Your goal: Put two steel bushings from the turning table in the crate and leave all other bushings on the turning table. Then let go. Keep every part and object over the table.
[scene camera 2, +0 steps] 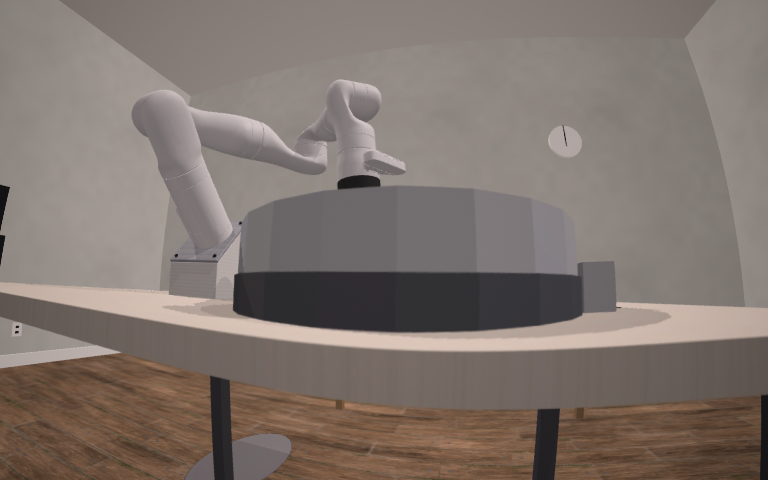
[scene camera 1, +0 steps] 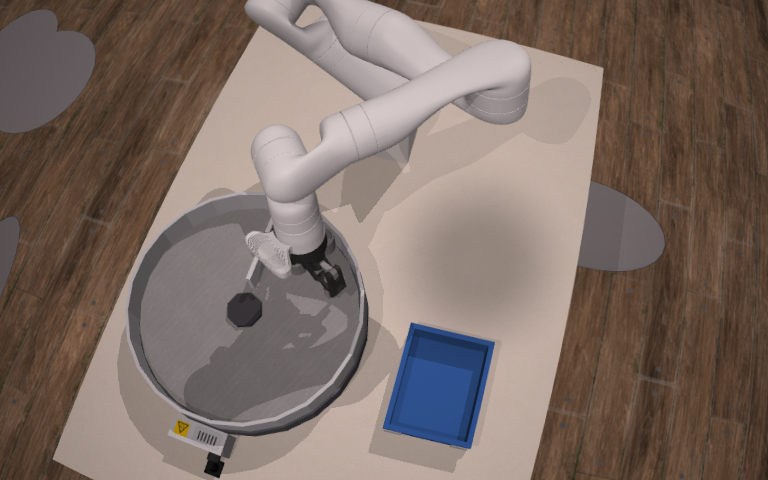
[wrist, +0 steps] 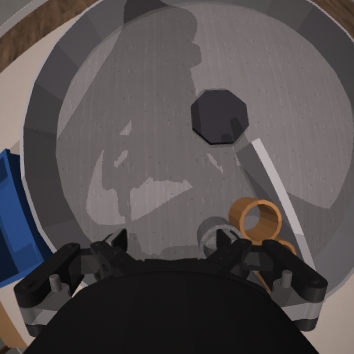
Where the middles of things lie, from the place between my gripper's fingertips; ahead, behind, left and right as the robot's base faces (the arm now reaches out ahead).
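There is the blue crate point(scene camera 1: 438, 391), and my hand is 5 cm above it, 11 cm short of it and 26 cm to the right of it.
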